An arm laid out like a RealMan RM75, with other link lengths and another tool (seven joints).
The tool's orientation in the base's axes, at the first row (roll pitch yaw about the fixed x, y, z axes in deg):
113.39 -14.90 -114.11
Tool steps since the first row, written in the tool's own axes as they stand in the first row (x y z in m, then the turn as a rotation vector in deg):
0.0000 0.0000 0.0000 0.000 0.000 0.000
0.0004 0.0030 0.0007 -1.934 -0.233 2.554
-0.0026 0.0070 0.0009 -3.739 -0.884 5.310
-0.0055 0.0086 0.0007 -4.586 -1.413 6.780
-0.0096 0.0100 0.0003 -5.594 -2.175 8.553
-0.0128 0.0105 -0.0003 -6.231 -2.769 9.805
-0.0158 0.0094 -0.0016 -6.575 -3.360 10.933
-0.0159 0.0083 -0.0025 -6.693 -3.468 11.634
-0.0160 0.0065 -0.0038 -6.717 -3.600 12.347
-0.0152 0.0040 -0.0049 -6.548 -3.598 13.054
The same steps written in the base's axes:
0.0000 0.0000 0.0000 0.000 0.000 0.000
-0.0016 0.0010 0.0025 -1.421 2.338 -1.684
-0.0016 0.0052 0.0052 -2.959 4.460 -3.783
-0.0007 0.0083 0.0059 -3.777 5.422 -5.034
0.0009 0.0123 0.0063 -4.735 6.523 -6.649
0.0025 0.0152 0.0061 -5.427 7.213 -7.820
0.0051 0.0170 0.0049 -6.126 7.611 -8.865
0.0063 0.0165 0.0042 -6.667 7.872 -9.260
0.0079 0.0155 0.0031 -7.250 8.044 -9.657
0.0092 0.0135 0.0015 -7.939 8.095 -9.883

